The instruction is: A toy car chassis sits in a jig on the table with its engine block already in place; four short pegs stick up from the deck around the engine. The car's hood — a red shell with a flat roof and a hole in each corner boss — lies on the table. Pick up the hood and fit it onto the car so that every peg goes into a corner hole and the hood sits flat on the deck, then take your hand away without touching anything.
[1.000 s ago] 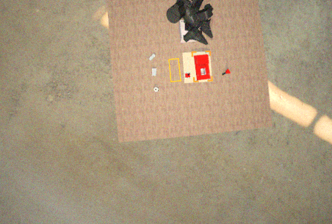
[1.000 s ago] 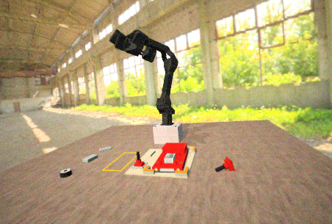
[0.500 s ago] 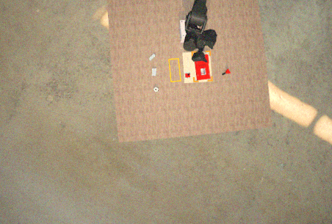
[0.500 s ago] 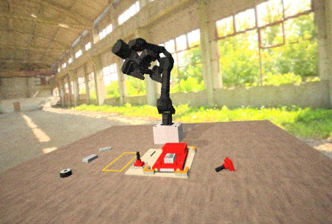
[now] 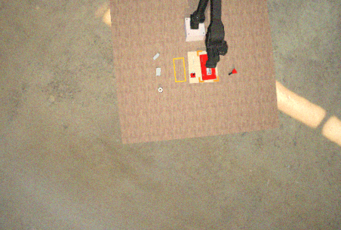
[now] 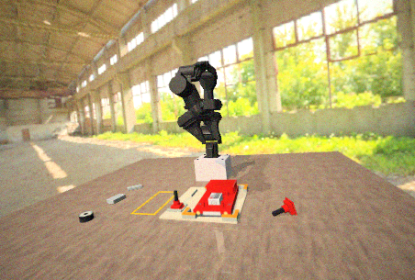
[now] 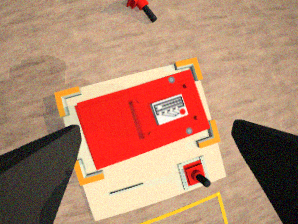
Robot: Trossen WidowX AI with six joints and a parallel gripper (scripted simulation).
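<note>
Right now the red hood is 40 mm behind my gripper tip and 160 mm below it. The rest, counted from my gripper tip: engine block 50 mm ahead, 20 mm to the left, 180 mm below.
</note>
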